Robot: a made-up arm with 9 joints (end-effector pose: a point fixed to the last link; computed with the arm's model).
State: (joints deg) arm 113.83 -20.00 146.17 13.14 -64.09 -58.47 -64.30 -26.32 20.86
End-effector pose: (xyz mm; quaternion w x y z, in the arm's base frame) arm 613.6 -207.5 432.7 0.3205 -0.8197 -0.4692 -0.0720
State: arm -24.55 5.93 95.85 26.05 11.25 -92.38 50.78 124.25 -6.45
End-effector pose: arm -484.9 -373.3 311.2 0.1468 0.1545 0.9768 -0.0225
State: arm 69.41 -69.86 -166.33 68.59 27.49 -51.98 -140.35 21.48 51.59
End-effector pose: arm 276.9 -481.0 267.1 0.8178 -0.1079 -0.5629 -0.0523
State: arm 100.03 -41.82 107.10 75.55 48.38 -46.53 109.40 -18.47 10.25
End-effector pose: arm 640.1 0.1 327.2 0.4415 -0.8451 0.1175 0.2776
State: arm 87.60 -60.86 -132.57 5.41 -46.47 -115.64 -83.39 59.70 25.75
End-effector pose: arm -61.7 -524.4 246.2 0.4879 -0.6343 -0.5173 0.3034
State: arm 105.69 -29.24 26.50 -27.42 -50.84 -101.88 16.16 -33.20 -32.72
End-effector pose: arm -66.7 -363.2 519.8 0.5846 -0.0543 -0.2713 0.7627
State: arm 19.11 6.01 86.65 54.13 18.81 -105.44 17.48 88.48 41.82
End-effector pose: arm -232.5 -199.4 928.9 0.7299 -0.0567 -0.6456 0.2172
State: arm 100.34 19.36 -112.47 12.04 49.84 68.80 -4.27 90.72 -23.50
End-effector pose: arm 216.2 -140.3 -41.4 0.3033 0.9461 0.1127 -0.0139
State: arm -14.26 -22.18 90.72 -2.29 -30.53 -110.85 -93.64 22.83 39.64
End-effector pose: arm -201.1 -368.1 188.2 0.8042 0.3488 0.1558 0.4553
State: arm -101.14 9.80 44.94 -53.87 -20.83 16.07 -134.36 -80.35 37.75
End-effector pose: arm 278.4 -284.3 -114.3 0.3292 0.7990 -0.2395 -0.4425
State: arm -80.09 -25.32 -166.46 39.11 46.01 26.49 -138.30 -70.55 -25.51
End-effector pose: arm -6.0 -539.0 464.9 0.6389 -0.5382 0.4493 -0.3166
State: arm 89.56 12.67 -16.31 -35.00 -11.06 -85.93 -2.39 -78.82 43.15
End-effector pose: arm 246.8 -183.1 189.0 0.7092 -0.4053 0.0251 0.5762
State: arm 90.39 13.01 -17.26 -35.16 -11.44 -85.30 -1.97 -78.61 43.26
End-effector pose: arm 248.4 -181.2 185.5 0.7059 -0.3991 0.0203 0.5848
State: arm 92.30 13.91 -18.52 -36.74 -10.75 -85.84 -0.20 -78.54 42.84
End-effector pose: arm 256.6 -173.4 178.9 0.7089 -0.3784 0.0158 0.5950
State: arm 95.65 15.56 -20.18 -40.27 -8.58 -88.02 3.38 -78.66 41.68
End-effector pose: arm 272.3 -157.5 166.3 0.7201 -0.3374 0.0148 0.6061
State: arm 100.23 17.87 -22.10 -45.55 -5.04 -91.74 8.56 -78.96 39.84
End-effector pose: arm 291.2 -134.2 144.6 0.7374 -0.2797 0.0230 0.6144
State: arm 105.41 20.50 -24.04 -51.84 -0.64 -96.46 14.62 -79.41 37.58
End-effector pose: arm 306.0 -106.8 113.1 0.7558 -0.2169 0.0445 0.6162
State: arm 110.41 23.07 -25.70 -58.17 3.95 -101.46 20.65 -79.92 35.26
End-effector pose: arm 311.5 -79.9 76.5 0.7710 -0.1626 0.0766 0.6110
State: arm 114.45 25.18 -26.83 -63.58 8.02 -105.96 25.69 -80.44 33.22
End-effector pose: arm 307.8 -57.7 43.2 0.7804 -0.1262 0.1105 0.6024
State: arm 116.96 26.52 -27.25 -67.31 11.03 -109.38 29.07 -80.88 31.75
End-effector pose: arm 301.3 -43.9 21.0 0.7856 -0.1097 0.1369 0.5933
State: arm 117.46 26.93 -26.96 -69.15 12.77 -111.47 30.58 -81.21 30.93
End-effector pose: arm 299.7 -39.1 13.5 0.7901 -0.1103 0.1489 0.5843
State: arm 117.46 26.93 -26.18 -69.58 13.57 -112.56 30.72 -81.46 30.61
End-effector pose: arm 298.9 -39.8 12.1 0.7910 -0.1186 0.1567 0.5793
